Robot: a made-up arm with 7 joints. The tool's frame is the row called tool. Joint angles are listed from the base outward.
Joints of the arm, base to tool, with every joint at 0 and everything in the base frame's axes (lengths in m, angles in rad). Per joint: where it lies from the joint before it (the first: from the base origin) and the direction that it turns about. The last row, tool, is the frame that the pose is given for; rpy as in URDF.
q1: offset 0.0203 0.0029 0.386 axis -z
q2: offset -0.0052 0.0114 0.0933 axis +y
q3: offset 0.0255 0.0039 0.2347 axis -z
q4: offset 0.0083 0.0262 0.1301 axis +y
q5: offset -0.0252 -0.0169 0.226 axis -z
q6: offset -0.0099 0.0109 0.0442 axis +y
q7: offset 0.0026 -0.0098 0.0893 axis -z
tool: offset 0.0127 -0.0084 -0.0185 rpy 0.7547 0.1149 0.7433
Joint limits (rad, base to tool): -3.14..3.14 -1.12..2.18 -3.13..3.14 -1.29..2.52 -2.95..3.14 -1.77..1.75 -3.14..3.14
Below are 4 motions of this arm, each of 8 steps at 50 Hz.
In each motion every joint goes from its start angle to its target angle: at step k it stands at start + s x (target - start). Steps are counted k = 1, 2, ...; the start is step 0. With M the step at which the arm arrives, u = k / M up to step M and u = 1 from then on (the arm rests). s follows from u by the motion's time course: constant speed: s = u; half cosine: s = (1 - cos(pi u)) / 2; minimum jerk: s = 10 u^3 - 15 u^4 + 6 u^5.
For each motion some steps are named. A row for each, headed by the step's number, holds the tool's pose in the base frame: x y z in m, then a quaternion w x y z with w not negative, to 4 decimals.
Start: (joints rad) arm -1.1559 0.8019 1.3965 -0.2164 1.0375 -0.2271 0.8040
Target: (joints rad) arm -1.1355 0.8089 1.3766 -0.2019 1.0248 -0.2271 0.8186
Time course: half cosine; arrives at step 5
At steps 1, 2, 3, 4, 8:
1: 0.1085 0.5182 0.9383 0.8203 -0.0615 -0.4070 -0.3970
2: 0.1125 0.5180 0.9379 0.8207 -0.0632 -0.4044 -0.3986
3: 0.1174 0.5178 0.9375 0.8212 -0.0653 -0.4013 -0.4005
4: 0.1213 0.5176 0.9372 0.8215 -0.0669 -0.3987 -0.4021
8: 0.1229 0.5175 0.9370 0.8217 -0.0676 -0.3977 -0.4027

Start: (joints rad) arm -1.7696 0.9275 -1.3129 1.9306 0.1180 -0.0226 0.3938
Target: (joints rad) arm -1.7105 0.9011 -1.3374 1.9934 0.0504 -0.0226 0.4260
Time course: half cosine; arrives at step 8
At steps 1, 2, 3, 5, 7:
1: -0.3681 0.2089 0.5504 0.0961 0.8684 -0.4441 -0.1987
2: -0.3658 0.2089 0.5507 0.0961 0.8683 -0.4449 -0.1971
3: -0.3625 0.2089 0.5510 0.0961 0.8682 -0.4461 -0.1947
5: -0.3545 0.2087 0.5517 0.0961 0.8680 -0.4490 -0.1890
7: -0.3489 0.2085 0.5521 0.0959 0.8678 -0.4510 -0.1849

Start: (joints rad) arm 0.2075 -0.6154 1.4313 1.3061 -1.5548 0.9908 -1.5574
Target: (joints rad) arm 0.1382 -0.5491 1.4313 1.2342 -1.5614 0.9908 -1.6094
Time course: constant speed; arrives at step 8
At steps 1, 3, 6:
1: -0.2015 -0.2171 0.9495 0.1002 -0.2351 -0.0550 -0.9652
3: -0.1928 -0.2197 0.9564 0.1076 -0.2389 -0.0588 -0.9633
6: -0.1793 -0.2231 0.9665 0.1187 -0.2444 -0.0646 -0.9602

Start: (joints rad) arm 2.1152 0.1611 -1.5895 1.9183 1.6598 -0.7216 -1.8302
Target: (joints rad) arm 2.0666 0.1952 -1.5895 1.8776 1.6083 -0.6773 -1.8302
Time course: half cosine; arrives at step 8
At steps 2, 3, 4, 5, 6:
2: 0.3075 -0.1674 0.7422 0.2544 0.4798 0.8203 0.1795
3: 0.3087 -0.1675 0.7445 0.2572 0.4809 0.8177 0.1844
4: 0.3102 -0.1676 0.7472 0.2603 0.4821 0.8146 0.1903
5: 0.3116 -0.1678 0.7498 0.2633 0.4834 0.8114 0.1963
6: 0.3128 -0.1679 0.7520 0.2658 0.4845 0.8088 0.2014

